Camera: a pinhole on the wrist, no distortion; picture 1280 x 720 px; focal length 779.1 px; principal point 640.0 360.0 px. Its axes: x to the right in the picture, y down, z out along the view. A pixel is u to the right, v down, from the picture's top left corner.
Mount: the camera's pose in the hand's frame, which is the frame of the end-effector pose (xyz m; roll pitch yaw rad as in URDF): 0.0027 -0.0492 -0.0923 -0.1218 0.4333 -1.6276
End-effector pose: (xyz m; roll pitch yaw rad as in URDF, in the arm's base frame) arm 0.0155 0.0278 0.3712 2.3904 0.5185 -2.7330
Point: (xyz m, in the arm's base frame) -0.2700 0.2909 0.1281
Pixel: outside the picture
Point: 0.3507 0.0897 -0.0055
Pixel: 872.8 129.8
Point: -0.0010 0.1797 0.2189
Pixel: 107.9 358.2
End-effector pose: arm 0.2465 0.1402 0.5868 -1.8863 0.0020 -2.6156
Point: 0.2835 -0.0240 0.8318
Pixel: 1061.7 450.2
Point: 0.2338 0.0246 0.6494
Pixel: 475.9 582.1
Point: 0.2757 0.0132 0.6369
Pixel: 439.7 416.7
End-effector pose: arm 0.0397 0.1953 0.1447 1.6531 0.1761 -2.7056
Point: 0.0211 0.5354 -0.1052
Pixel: 636.8 140.6
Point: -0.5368 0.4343 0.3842
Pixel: outside the picture
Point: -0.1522 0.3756 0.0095
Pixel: 391.5 539.2
